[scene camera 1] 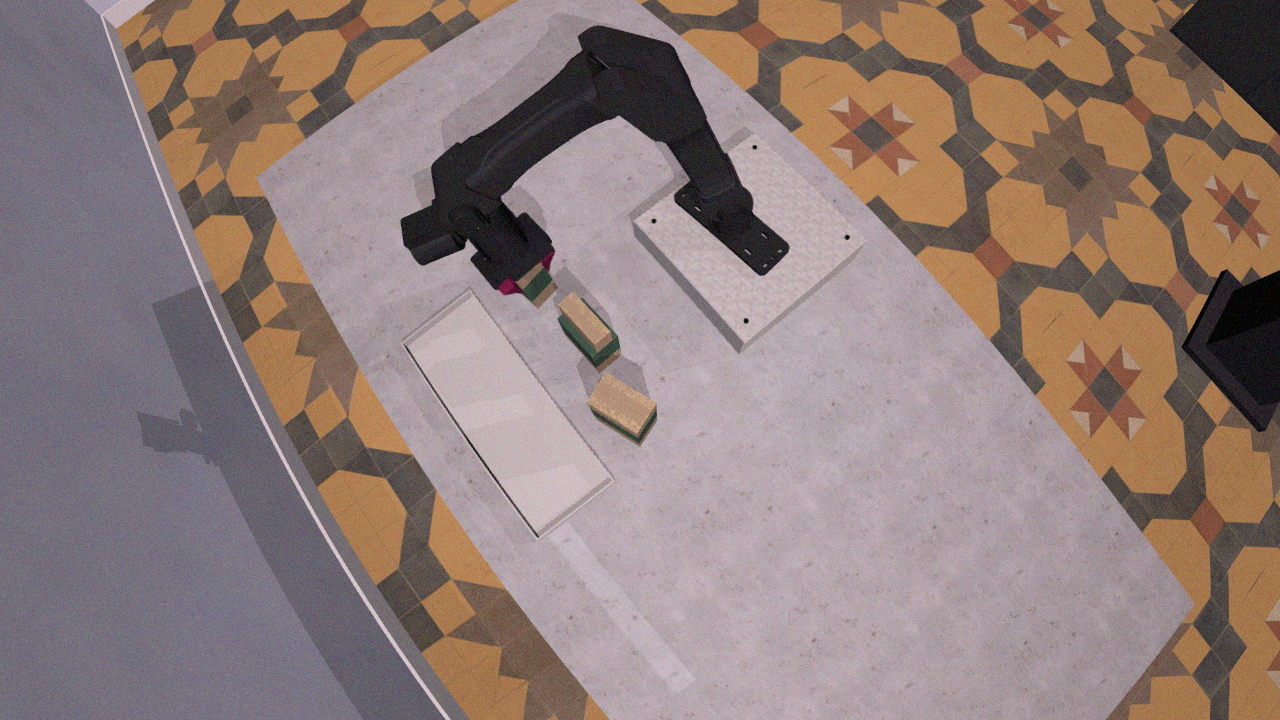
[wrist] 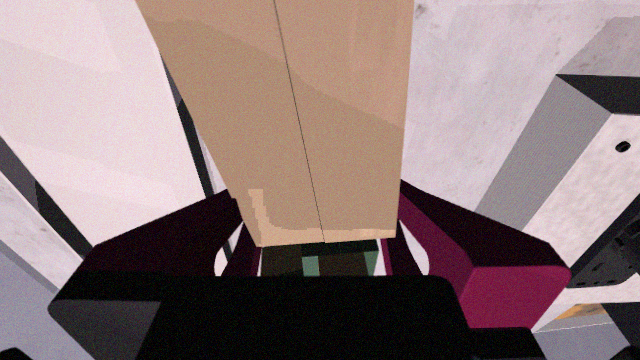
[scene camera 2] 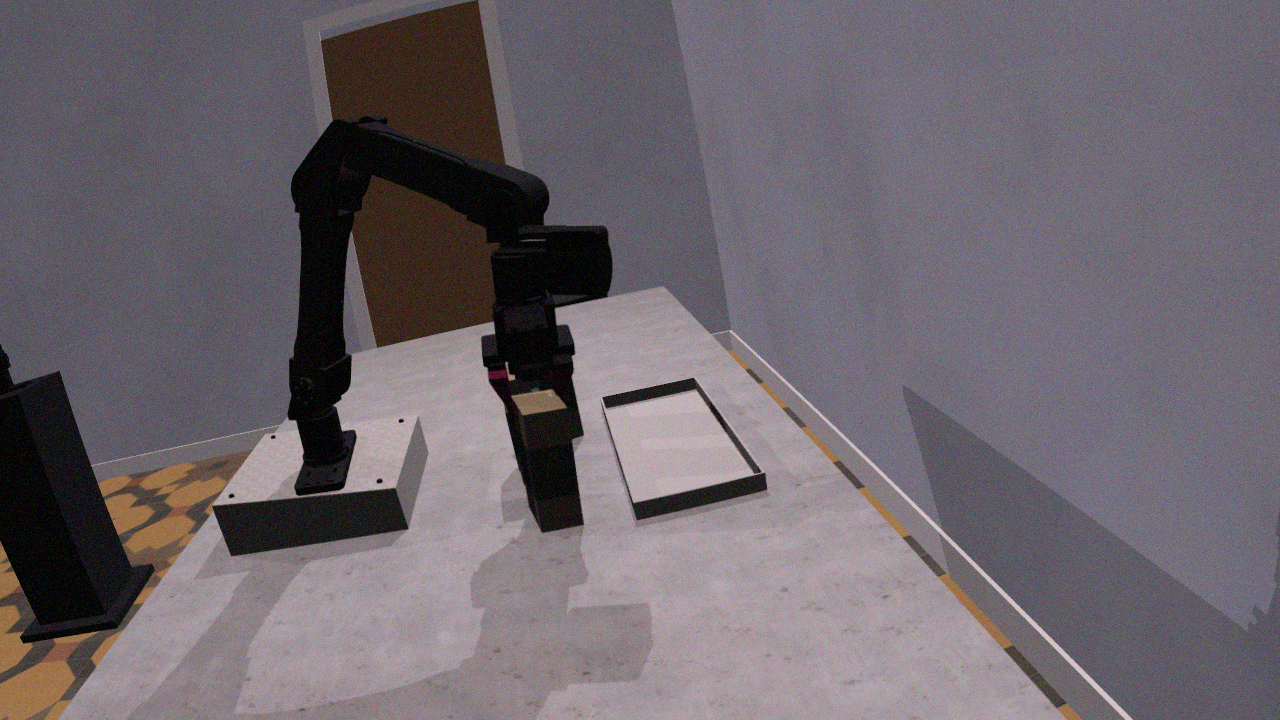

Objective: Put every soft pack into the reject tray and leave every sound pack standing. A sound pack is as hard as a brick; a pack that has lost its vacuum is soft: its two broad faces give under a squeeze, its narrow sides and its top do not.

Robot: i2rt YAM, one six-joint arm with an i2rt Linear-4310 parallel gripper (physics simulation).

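Places are measured from the arm's base along level axes (x left, y ahead, z down), in centimetres.
Where they show: gripper, fingertip midpoint: (scene camera 1: 533,279) (wrist: 321,181); arm's base, origin of the base link: (scene camera 1: 730,223) (scene camera 2: 328,463).
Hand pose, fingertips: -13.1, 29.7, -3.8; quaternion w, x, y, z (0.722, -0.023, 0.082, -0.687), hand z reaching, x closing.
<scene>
Each offset is from my fingertips to the centre of the thing, as dx, dy, dz. Level surfaces: height alone.
My gripper (scene camera 1: 529,273) (scene camera 2: 541,394) (wrist: 321,181) is low and shut on the back pack {-4.5, -0.1, +3.5} (scene camera 1: 538,283) (wrist: 320,150), a tan and green block, with one finger on each side. Its base is hidden, so I cannot tell whether it touches the table. The middle pack {+11.1, -1.0, -2.4} (scene camera 1: 588,329), green with a tan top, stands beside it. The front pack (scene camera 1: 622,404) (scene camera 2: 554,465) stands farthest from the gripper and hides the fingertips in scene camera 2. The reject tray {+8.8, +17.1, +9.6} (scene camera 1: 501,411) (scene camera 2: 680,447) (wrist: 100,100), white with dark low walls, lies beside the row and holds no pack.
The arm's pale base block (scene camera 1: 805,214) (scene camera 2: 313,528) (wrist: 565,200) stands on the other side of the row from the tray. The grey table {dz +10.6} (scene camera 1: 805,501) (scene camera 2: 760,608) carries everything. A wall (scene camera 1: 134,537) (scene camera 2: 984,223) rises beyond the tray side.
</scene>
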